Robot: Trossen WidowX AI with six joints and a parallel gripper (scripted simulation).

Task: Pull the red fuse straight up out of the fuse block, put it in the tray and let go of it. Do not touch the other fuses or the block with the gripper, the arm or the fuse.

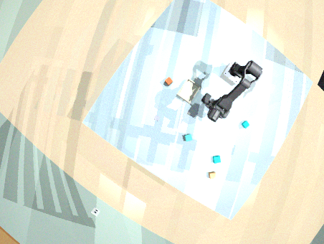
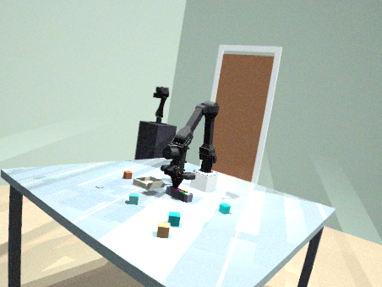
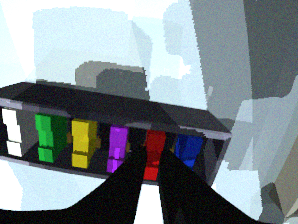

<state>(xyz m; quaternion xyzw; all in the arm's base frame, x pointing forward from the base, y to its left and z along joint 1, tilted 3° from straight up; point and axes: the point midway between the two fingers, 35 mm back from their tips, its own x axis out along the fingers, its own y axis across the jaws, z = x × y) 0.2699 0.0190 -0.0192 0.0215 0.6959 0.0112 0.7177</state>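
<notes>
Now: the tray 190 mm to the right of my gripper tip and 30 mm below it. Round my gripper tip: red fuse 10 mm below.
</notes>
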